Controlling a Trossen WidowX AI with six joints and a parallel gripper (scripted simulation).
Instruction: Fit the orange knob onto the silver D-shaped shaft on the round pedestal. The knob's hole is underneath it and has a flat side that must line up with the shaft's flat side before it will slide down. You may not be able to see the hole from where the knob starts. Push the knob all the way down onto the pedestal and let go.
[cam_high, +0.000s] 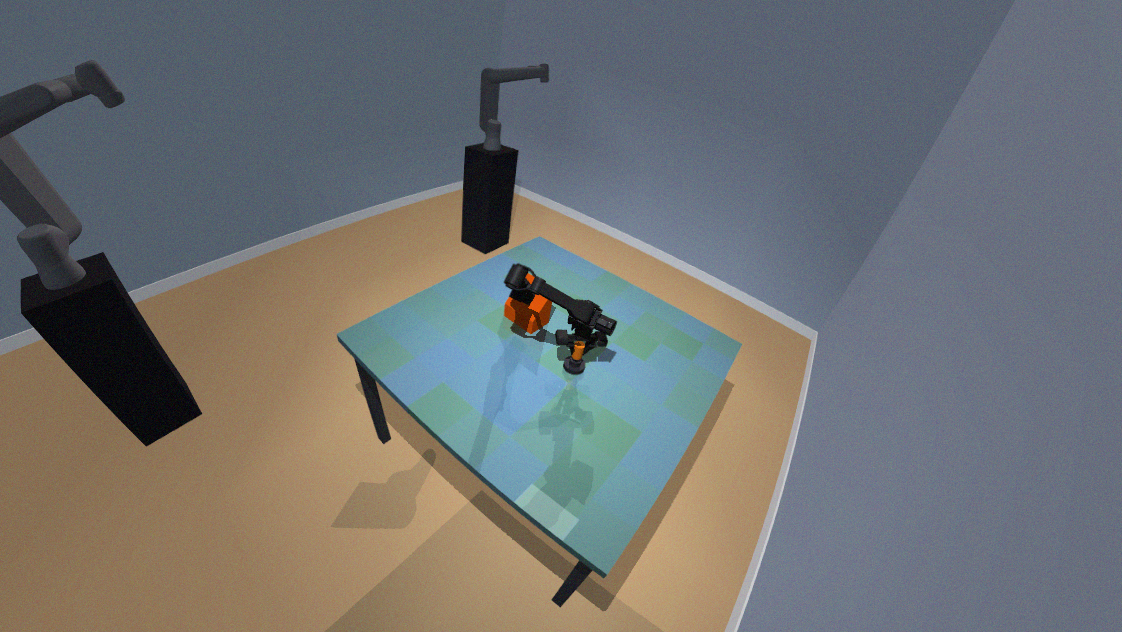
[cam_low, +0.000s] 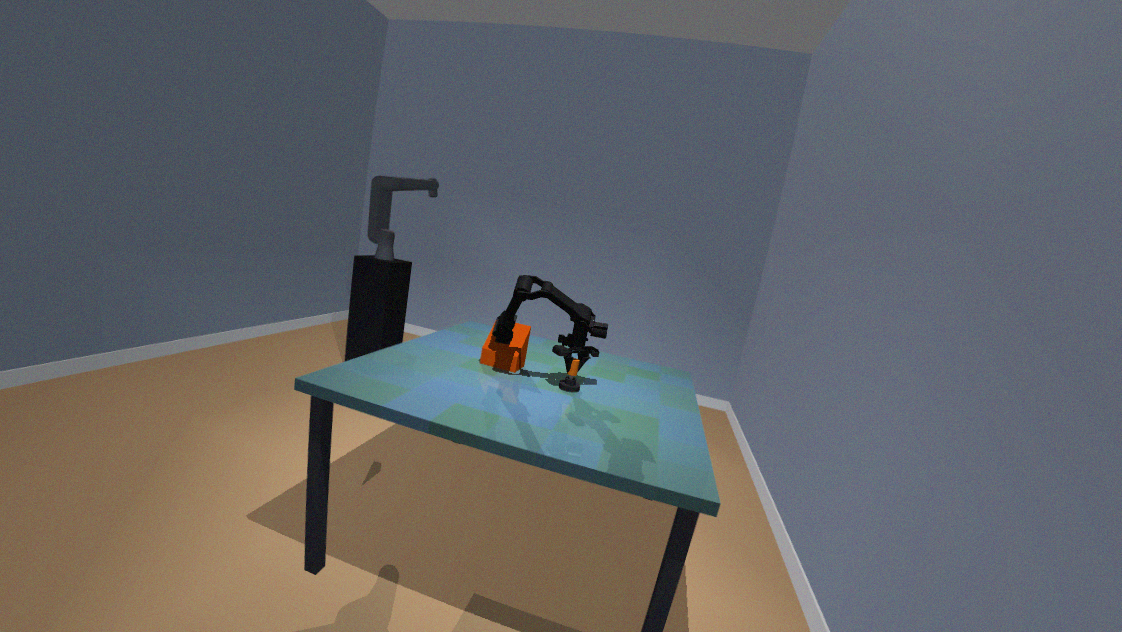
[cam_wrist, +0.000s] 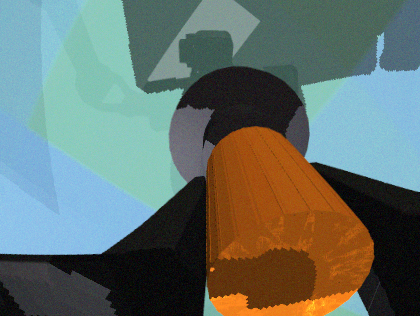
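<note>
The orange knob lies 3 cm above my gripper tip. The rest, counted from my gripper tip: pedestal: 4 cm below.
</note>
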